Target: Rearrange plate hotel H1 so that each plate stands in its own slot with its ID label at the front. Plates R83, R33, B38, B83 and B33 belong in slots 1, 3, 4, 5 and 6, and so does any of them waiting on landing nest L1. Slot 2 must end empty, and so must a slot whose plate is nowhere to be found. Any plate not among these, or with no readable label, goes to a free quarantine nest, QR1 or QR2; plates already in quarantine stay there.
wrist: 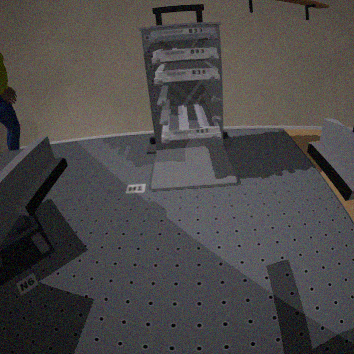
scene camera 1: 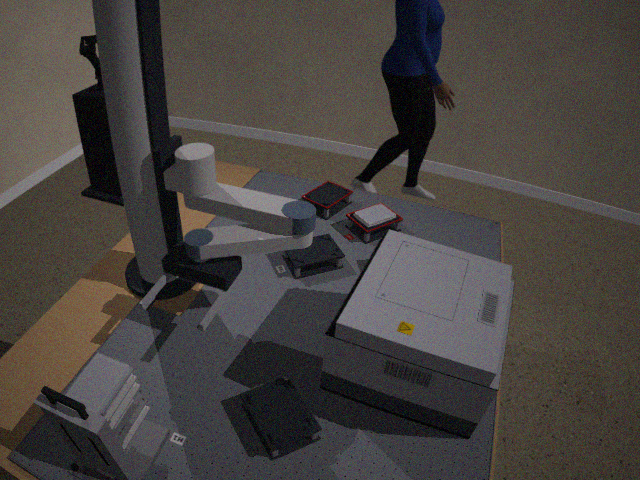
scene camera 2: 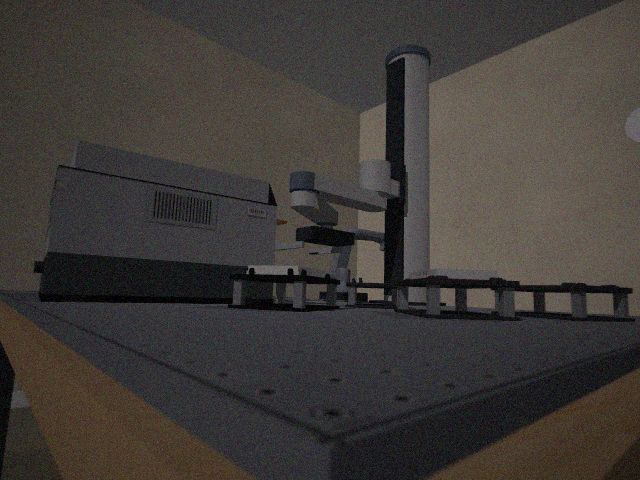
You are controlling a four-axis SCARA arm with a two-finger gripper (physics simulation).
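Note:
Hotel H1 (scene camera 1: 98, 379) (wrist: 146, 75) stands at the lower left in scene camera 1. In the wrist view its upper plates read, from the top, like B33 (wrist: 175, 33), B83 (wrist: 175, 54) and B38 (wrist: 175, 75). Below is a gap, then a lowest plate (wrist: 175, 134) whose label is faint. My gripper (scene camera 1: 173, 315) (wrist: 183, 137) is open and empty, facing the hotel front from a distance. A white plate (scene camera 1: 374, 214) (scene camera 2: 460, 273) sits on one red-rimmed nest (scene camera 1: 359, 222); the other red-rimmed nest (scene camera 1: 328, 193) bears none. Another plate (scene camera 2: 273, 269) sits on a nest (scene camera 2: 310, 279) beside the instrument.
The large instrument (scene camera 1: 408, 289) (scene camera 2: 155, 227) takes the right side of the deck. Dark nest N6 (scene camera 1: 279, 413) lies near the front; another dark nest (scene camera 1: 315, 253) is behind the gripper, under the arm. The column (scene camera 1: 121, 155) (scene camera 2: 416, 170) rises at the deck edge. A person (scene camera 1: 413, 77) walks behind.

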